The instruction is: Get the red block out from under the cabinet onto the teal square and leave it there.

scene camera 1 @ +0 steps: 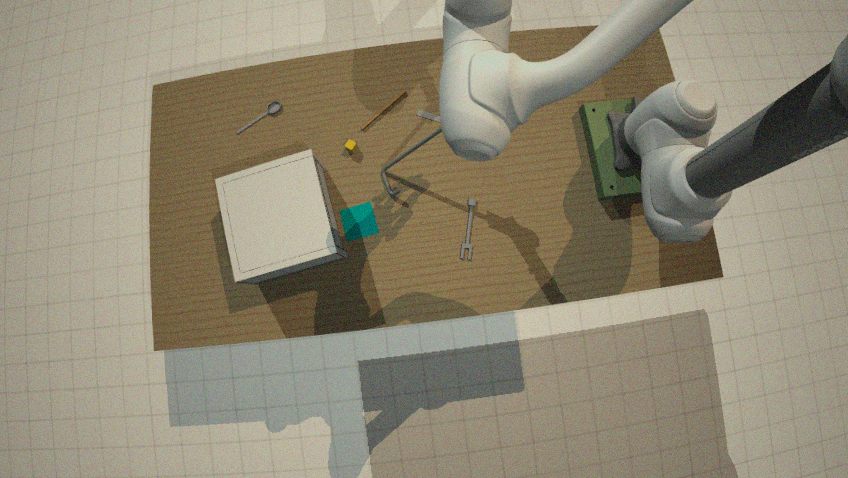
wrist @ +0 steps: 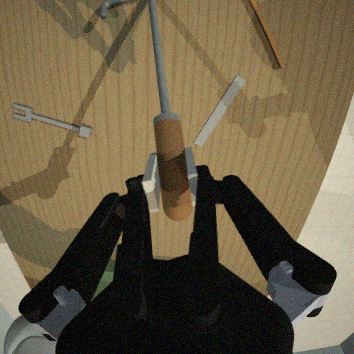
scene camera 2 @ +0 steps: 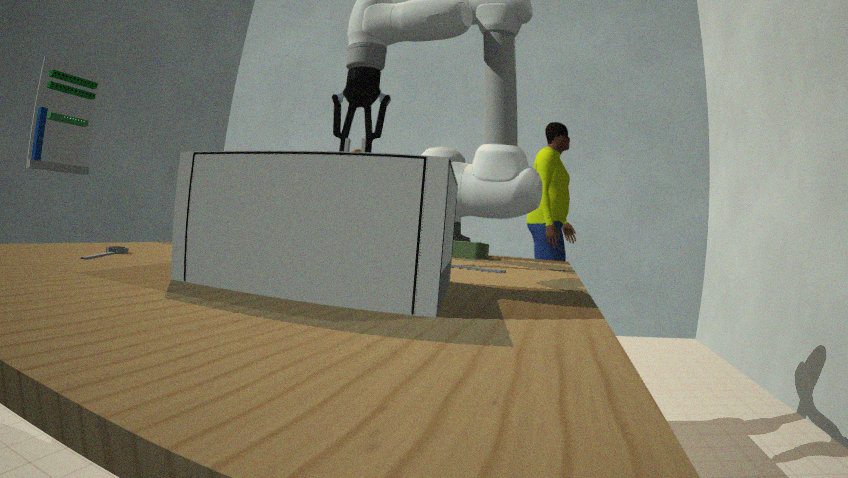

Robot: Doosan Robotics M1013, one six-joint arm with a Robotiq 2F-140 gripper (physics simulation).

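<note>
My gripper is shut on the brown handle of a hooked tool. The arm hides the gripper in scene camera 1. The tool's grey rod ends in a bent hook, which in scene camera 1 shows up and right of the teal square, apart from it and from the cabinet. The white box-shaped cabinet stands on the table. The teal square lies flat beside the cabinet's right side, partly shaded, with no block on it. The red block does not show in any view.
A yellow cube, a brown stick and a spoon-like tool lie behind the cabinet and square. A forked grey tool and a pale flat bar lie on the table. The arm's green base plate is at the right.
</note>
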